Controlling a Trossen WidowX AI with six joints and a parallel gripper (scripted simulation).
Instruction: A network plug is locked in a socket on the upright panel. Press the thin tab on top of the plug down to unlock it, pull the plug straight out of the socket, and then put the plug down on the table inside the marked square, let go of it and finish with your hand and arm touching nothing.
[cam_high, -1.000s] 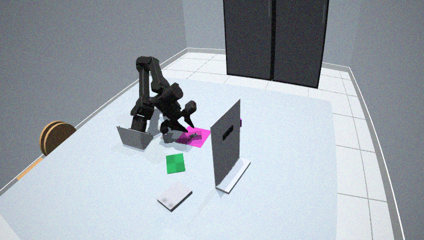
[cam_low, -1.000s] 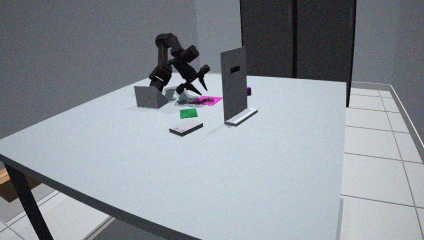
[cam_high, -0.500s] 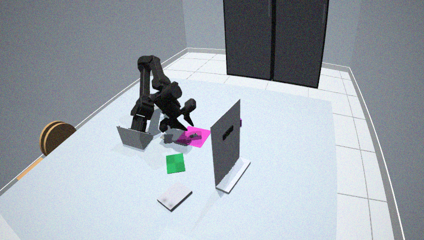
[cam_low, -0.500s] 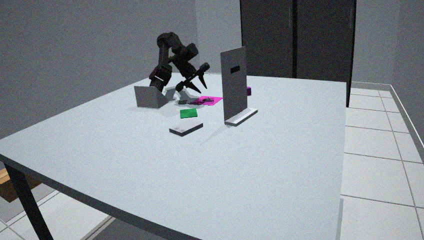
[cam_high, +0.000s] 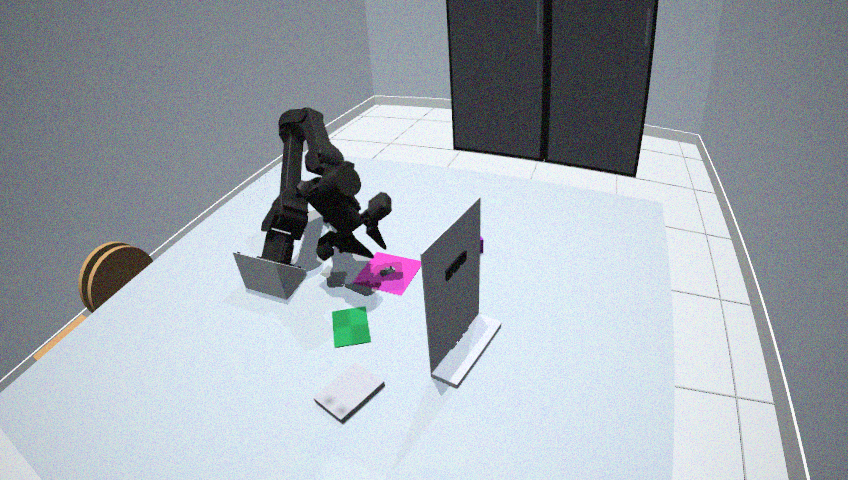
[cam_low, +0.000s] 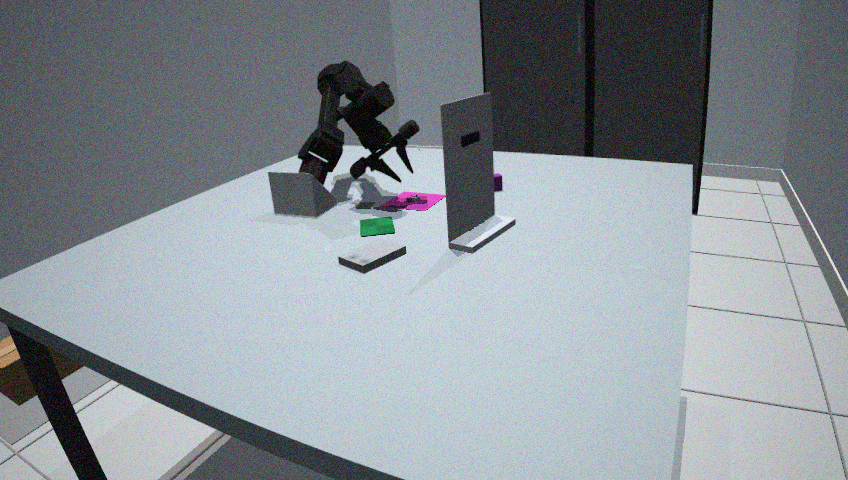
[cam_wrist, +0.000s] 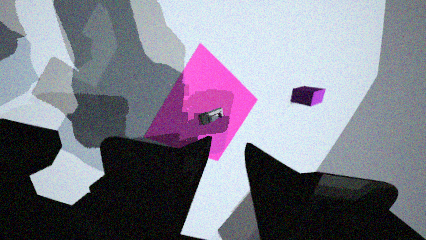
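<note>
The network plug is 50 mm below my gripper tip, 10 mm to the left of it and 10 mm ahead of it. The rest, counted from my gripper tip: grey upright panel 230 mm ahead, 140 mm to the right, 60 mm above; flat grey slab 310 mm to the right, 100 mm ahead, 50 mm below; magenta square 60 mm below, 10 mm to the left, 10 mm ahead.
</note>
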